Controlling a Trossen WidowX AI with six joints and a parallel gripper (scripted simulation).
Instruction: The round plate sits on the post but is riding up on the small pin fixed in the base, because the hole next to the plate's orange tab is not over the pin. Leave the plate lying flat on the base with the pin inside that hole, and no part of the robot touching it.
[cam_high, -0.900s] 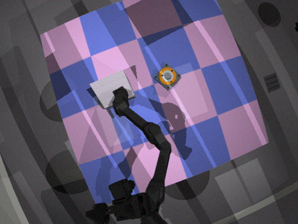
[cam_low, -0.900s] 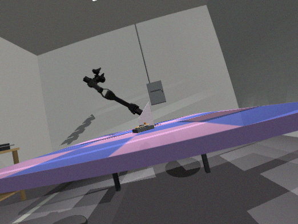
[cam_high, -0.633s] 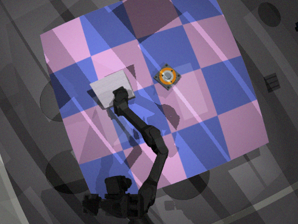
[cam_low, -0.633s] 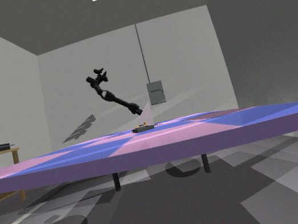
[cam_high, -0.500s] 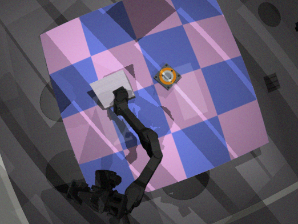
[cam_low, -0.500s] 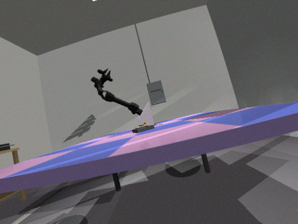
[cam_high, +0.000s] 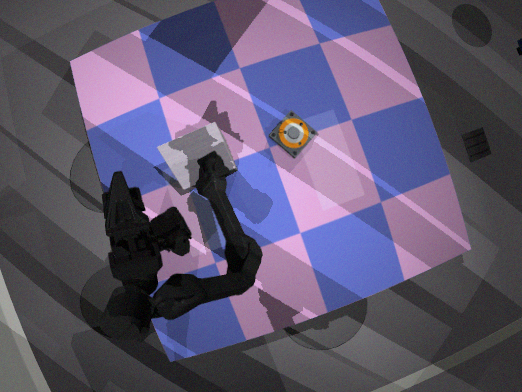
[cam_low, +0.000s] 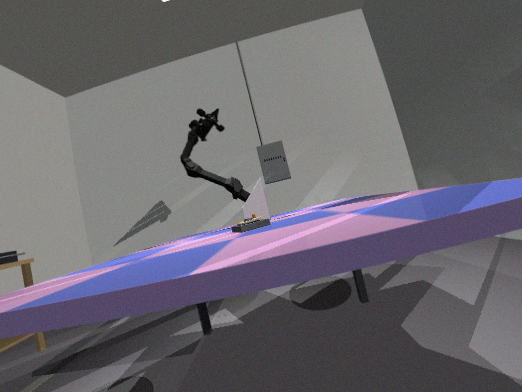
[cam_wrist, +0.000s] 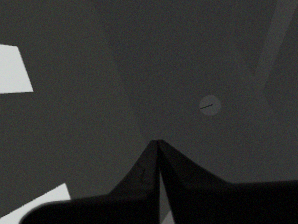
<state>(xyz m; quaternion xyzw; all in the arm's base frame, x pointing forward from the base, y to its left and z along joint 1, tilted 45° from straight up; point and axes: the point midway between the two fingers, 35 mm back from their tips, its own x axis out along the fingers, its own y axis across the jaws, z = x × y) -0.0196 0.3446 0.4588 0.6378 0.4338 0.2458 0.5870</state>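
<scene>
Now: the square base 350 mm ahead of my gripper tip, 30 mm to the left of it and 700 mm below it.
</scene>
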